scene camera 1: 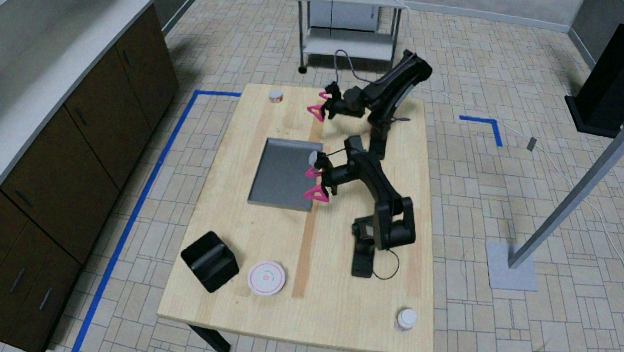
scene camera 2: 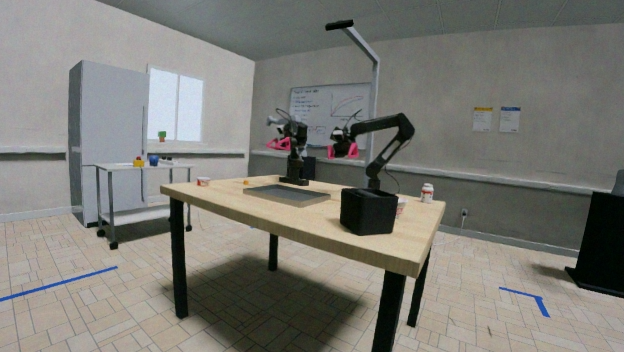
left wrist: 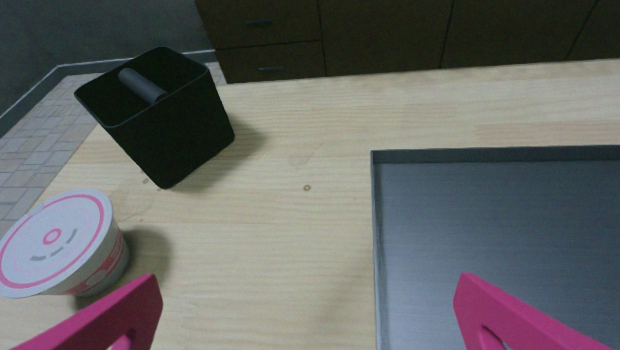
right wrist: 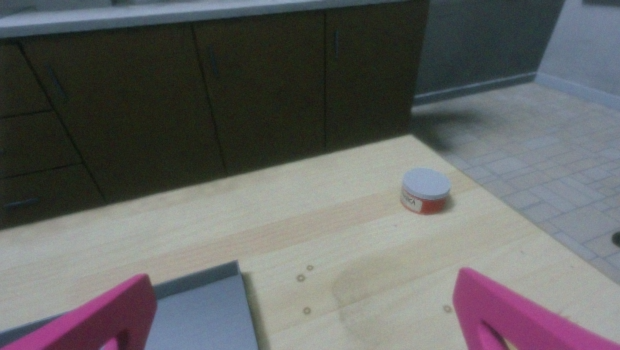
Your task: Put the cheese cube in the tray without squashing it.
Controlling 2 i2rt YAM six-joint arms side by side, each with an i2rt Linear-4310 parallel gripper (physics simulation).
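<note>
A small orange cube (scene camera 2: pixel 245 182), likely the cheese cube, sits on the table behind the tray's left end in scene camera 2; it does not show in the other views. The grey shallow tray (scene camera 1: pixel 280 175) (scene camera 2: pixel 285 194) (left wrist: pixel 475 225) (right wrist: pixel 205 320) lies flat on the table. My left gripper (scene camera 1: pixel 305 185) (scene camera 2: pixel 342 157) (left wrist: pixel 308 288) is open and empty, raised near the tray's right edge in scene camera 1. My right gripper (scene camera 1: pixel 315 101) (scene camera 2: pixel 278 147) (right wrist: pixel 305 285) is open and empty, raised above the table beyond the tray.
A black bin (scene camera 1: pixel 210 261) (scene camera 2: pixel 369 211) (left wrist: pixel 175 130) and a white-lidded tub (scene camera 1: pixel 266 278) (left wrist: pixel 60 245) stand near one table end. A small tub (scene camera 1: pixel 275 95) (scene camera 2: pixel 203 181) (right wrist: pixel 425 191) stands at the other. A white bottle (scene camera 1: pixel 406 319) (scene camera 2: pixel 427 193) stands near a corner.
</note>
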